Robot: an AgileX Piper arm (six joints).
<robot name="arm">
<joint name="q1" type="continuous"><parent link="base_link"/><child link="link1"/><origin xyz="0.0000 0.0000 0.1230" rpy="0.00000 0.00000 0.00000"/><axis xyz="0 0 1"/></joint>
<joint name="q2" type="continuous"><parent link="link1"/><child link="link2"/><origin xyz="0.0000 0.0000 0.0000" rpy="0.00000 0.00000 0.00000"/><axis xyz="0 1 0"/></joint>
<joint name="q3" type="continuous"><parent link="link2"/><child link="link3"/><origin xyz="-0.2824 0.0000 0.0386" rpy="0.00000 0.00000 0.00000"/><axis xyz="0 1 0"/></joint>
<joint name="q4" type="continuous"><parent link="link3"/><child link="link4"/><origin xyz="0.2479 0.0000 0.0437" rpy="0.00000 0.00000 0.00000"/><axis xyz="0.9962 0 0.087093"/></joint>
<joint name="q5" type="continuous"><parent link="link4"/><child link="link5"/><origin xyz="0.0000 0.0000 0.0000" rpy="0.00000 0.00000 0.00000"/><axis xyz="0 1 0"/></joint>
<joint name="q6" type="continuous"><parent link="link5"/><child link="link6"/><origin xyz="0.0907 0.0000 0.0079" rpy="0.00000 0.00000 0.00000"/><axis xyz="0.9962 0 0.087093"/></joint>
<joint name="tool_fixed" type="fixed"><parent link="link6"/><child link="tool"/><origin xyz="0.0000 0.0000 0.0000" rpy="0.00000 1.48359 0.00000"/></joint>
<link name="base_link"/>
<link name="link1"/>
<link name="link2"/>
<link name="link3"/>
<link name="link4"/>
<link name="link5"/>
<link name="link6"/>
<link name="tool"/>
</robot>
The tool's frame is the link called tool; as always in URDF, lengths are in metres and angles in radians. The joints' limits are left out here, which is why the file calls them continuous.
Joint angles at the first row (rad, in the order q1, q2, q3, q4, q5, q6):
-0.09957, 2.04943, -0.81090, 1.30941, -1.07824, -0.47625
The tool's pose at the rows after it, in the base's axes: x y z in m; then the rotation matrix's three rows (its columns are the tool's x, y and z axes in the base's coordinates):
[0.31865 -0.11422 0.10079], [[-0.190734 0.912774 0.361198], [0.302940 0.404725 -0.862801], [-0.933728 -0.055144 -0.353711]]
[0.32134 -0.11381 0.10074], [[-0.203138 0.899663 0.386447], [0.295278 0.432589 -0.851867], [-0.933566 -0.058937 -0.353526]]
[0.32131 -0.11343 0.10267], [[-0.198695 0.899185 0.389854], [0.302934 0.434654 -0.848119], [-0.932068 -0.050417 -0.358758]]
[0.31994 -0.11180 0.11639], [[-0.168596 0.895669 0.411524], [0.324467 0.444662 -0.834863], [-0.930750 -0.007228 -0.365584]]
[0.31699 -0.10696 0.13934], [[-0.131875 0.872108 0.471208], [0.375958 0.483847 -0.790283], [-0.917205 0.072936 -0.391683]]
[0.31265 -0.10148 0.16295], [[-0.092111 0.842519 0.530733], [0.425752 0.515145 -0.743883], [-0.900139 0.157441 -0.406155]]
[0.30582 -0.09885 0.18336], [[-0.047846 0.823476 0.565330], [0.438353 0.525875 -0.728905], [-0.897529 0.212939 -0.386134]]
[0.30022 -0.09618 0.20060], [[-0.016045 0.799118 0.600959], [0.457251 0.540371 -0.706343], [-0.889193 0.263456 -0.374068]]
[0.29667 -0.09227 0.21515], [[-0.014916 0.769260 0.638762], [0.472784 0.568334 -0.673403], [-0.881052 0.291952 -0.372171]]
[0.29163 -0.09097 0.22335], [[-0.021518 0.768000 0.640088], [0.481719 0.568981 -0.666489], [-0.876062 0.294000 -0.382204]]
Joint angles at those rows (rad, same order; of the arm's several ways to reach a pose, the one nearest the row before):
-0.12422, 2.06169, -0.81698, 1.23402, -1.03466, -0.47625
-0.12607, 2.06277, -0.81902, 1.20323, -1.02272, -0.47625
-0.12608, 2.05396, -0.81791, 1.20533, -1.01294, -0.47624
-0.12609, 1.99918, -0.80731, 1.20864, -0.97972, -0.47626
-0.12711, 1.89831, -0.78606, 1.19965, -0.89002, -0.47421
-0.12708, 1.79684, -0.76933, 1.19842, -0.80374, -0.47151
-0.12712, 1.71507, -0.75302, 1.19935, -0.77403, -0.47151
-0.12918, 1.64457, -0.74410, 1.20024, -0.73206, -0.47431
-0.12918, 1.58552, -0.74391, 1.20834, -0.67666, -0.50431
-0.12918, 1.54658, -0.74314, 1.26154, -0.65264, -0.56695

